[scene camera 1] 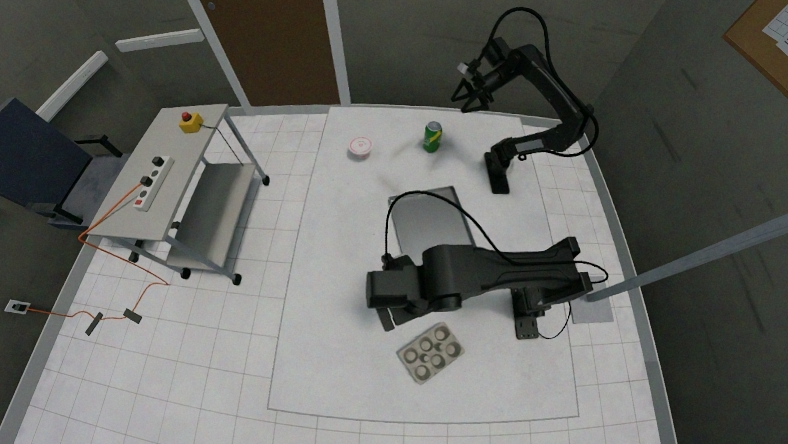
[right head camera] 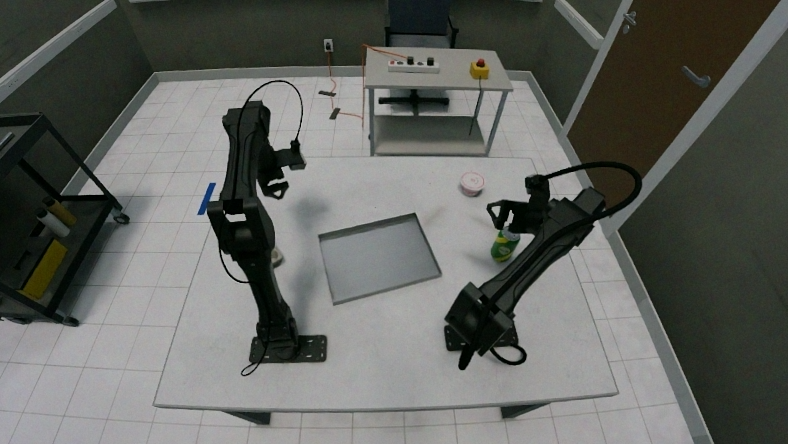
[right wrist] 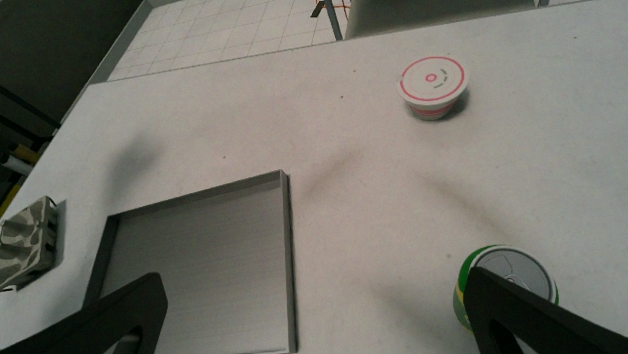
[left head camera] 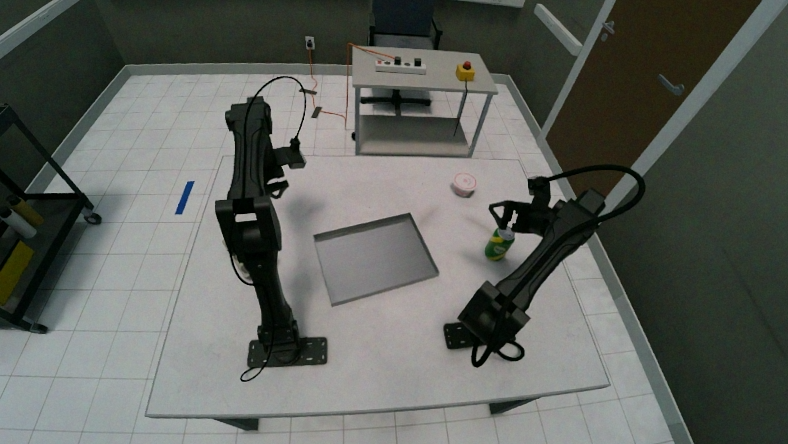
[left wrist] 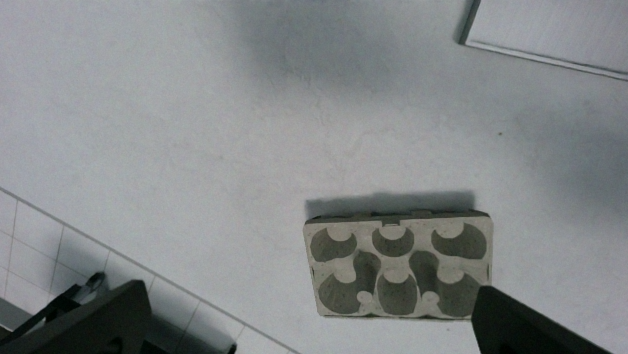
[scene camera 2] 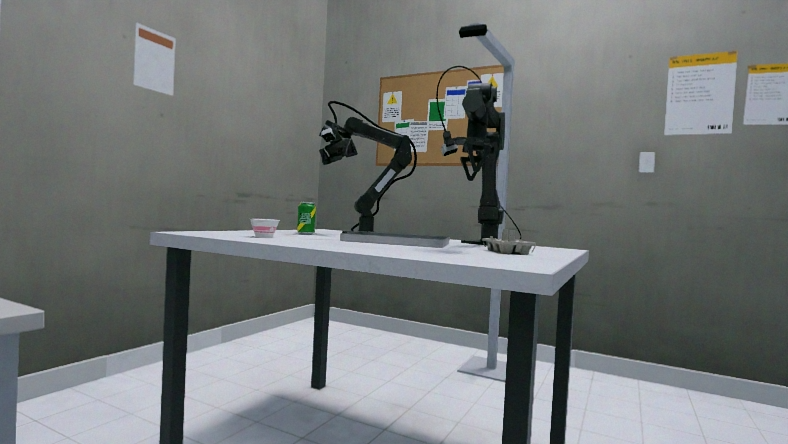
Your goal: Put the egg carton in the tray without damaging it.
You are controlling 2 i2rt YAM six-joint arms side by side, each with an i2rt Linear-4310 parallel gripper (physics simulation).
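Frame: origin at the left arm's base, x ahead, y up, z right, level; millimetres.
Where they show: left gripper, fingertip midpoint: (scene camera 1: 402,309) (right head camera: 274,185) (left head camera: 271,184) (left wrist: 311,298) (scene camera 2: 473,176); right gripper, fingertip midpoint: (scene camera 1: 456,105) (right head camera: 502,207) (right wrist: 315,285) (left head camera: 503,208) (scene camera 2: 334,159); left arm's base, origin of the base link: (scene camera 1: 523,306) (right head camera: 288,349) (left head camera: 288,352); right arm's base, origin of the base link: (scene camera 1: 496,173).
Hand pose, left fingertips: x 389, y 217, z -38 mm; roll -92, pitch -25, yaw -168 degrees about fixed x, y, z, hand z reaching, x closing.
Things, the pixels of their top centre, and the offset from my left fingertips.
- grey egg carton, middle of its top: (left wrist: 396,297) (scene camera 1: 434,352) (scene camera 2: 508,229) dx -90, dy -148, dz -92 mm
- shallow grey metal tray, middle of its top: (right wrist: 176,268) (left head camera: 374,253) (right head camera: 377,253) (scene camera 1: 435,231) (scene camera 2: 397,235) dx -111, dy -192, dz +282 mm
- yellow can, middle of its top: (right wrist: 510,282) (right head camera: 511,232) (left head camera: 506,232) (scene camera 2: 307,202) (scene camera 1: 434,125) dx -118, dy -95, dz +672 mm
- pink lidded cup, middle of its top: (right wrist: 431,77) (scene camera 2: 264,219) (right head camera: 472,180) (left head camera: 465,180) (scene camera 1: 360,144) dx +158, dy -160, dz +627 mm
The grey egg carton (scene camera 1: 430,352) (scene camera 2: 510,246) (left wrist: 395,250) (right wrist: 27,240) sits on the table, cups up, outside the tray; my left arm largely hides it in both head views. The shallow grey metal tray (left head camera: 374,259) (right head camera: 380,259) (scene camera 1: 430,226) (scene camera 2: 394,239) (left wrist: 550,30) (right wrist: 210,260) lies mid-table. My left gripper (left head camera: 277,188) (right head camera: 275,189) (scene camera 2: 470,168) (left wrist: 311,298) is open and empty, high above the table; in its wrist view the carton lies below, nearer the right-hand finger. My right gripper (left head camera: 499,216) (right head camera: 496,214) (scene camera 1: 462,102) (right wrist: 315,285) is open and empty, raised beyond the tray's other side.
A green and yellow can (left head camera: 499,245) (right head camera: 504,246) (scene camera 1: 432,137) (scene camera 2: 306,218) (right wrist: 465,295) stands upright near my right gripper. A white and pink lidded cup (left head camera: 464,184) (right head camera: 472,183) (scene camera 1: 360,147) (scene camera 2: 264,227) (right wrist: 433,85) stands farther back, near the table's far edge in the head views.
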